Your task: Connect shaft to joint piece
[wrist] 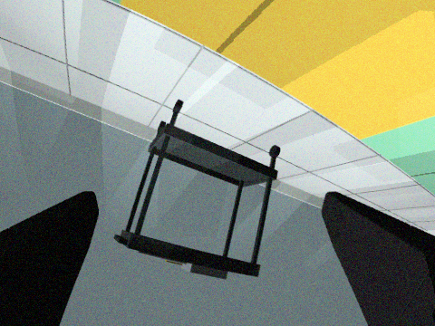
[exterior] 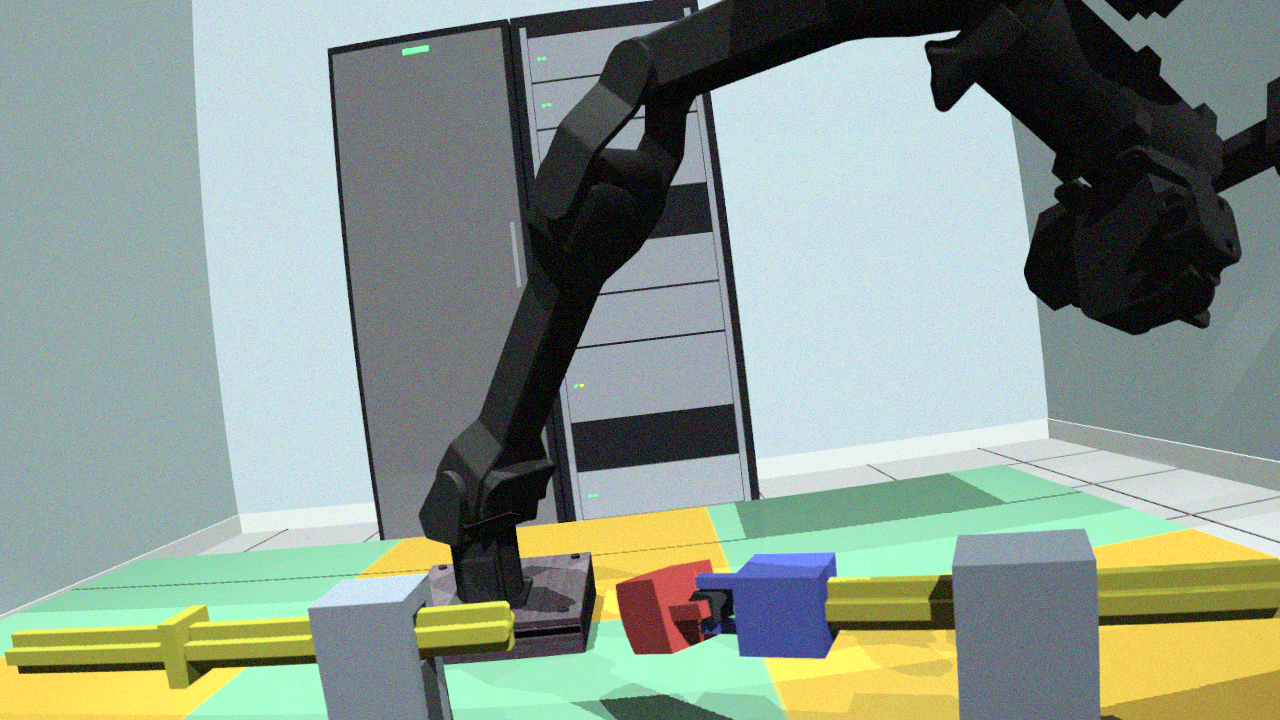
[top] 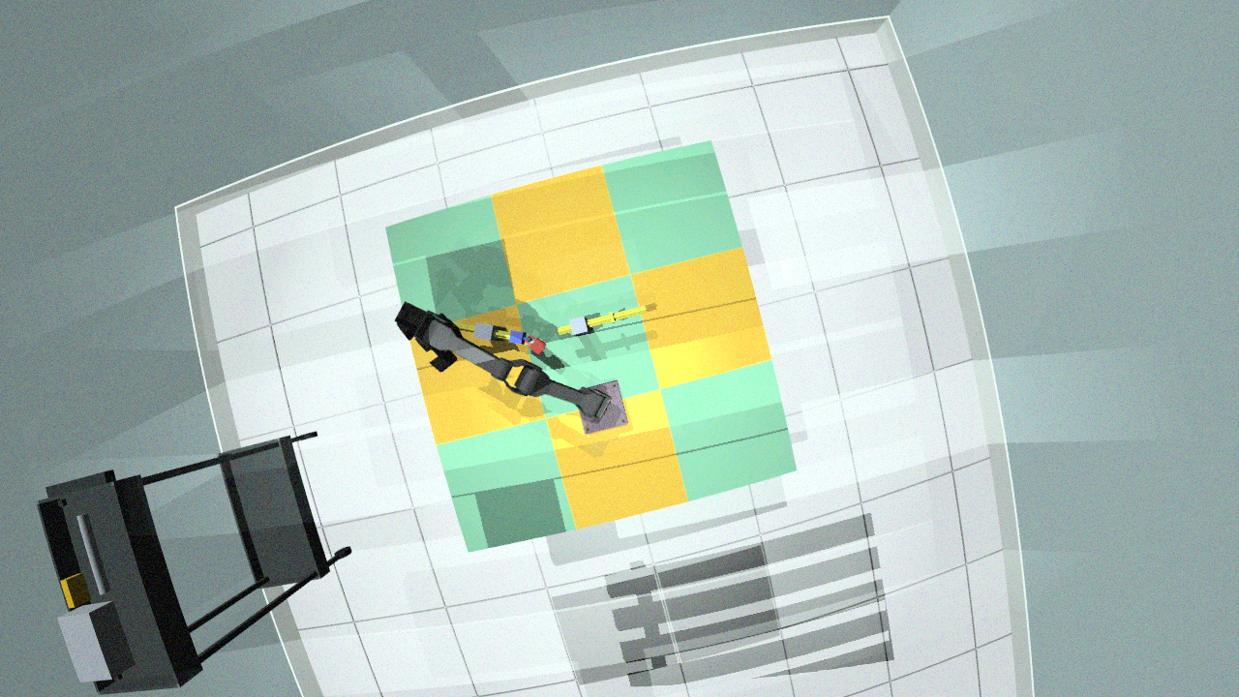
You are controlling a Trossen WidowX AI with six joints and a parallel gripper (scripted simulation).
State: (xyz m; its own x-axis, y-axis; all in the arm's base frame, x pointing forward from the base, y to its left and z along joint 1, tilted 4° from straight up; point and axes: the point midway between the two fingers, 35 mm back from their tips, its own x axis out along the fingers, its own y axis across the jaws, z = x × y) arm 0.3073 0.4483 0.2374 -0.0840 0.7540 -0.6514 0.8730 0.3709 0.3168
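Now: gripper tip 7 cm past the red square joint piece, 33 cm to the left of it and 13 cm above it.
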